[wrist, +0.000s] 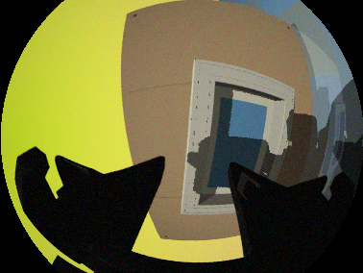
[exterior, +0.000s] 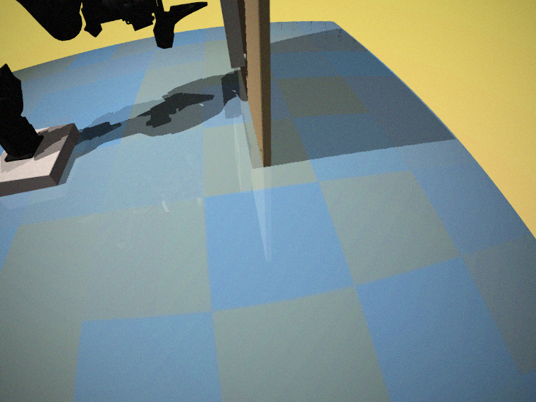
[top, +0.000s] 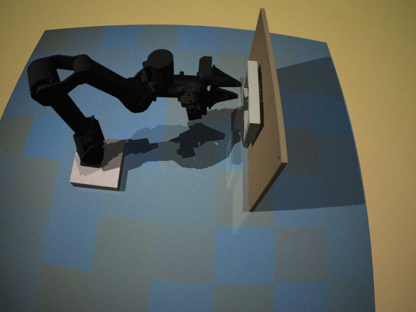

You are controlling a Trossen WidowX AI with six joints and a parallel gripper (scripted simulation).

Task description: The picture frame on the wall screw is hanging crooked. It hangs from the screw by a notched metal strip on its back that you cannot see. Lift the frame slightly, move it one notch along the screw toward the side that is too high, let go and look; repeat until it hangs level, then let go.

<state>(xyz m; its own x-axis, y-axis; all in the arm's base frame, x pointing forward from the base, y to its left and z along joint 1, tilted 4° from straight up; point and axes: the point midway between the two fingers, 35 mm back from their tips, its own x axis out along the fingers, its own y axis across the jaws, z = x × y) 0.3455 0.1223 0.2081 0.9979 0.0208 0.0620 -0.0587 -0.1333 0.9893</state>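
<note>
Right now my gripper tip is 50 mm above the picture frame, 40 mm short of it and 10 mm to the right of it. The rest, counted from my gripper tip: brown wall board: 60 mm below, 60 mm ahead, 10 mm to the left.
</note>
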